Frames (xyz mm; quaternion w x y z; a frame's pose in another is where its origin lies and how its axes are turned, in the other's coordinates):
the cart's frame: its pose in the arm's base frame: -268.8 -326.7 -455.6 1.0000 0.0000 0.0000 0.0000
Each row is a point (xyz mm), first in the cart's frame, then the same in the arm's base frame.
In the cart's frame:
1: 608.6 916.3 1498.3
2: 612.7 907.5 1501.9
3: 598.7 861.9 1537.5
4: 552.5 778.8 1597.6
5: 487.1 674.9 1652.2
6: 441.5 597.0 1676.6
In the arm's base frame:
1: 339.8 589.6 1042.7
2: 343.9 580.8 1046.3
3: 329.9 535.2 1081.9
4: 283.7 452.1 1142.0
5: 218.3 348.2 1196.6
6: 172.7 270.3 1221.0

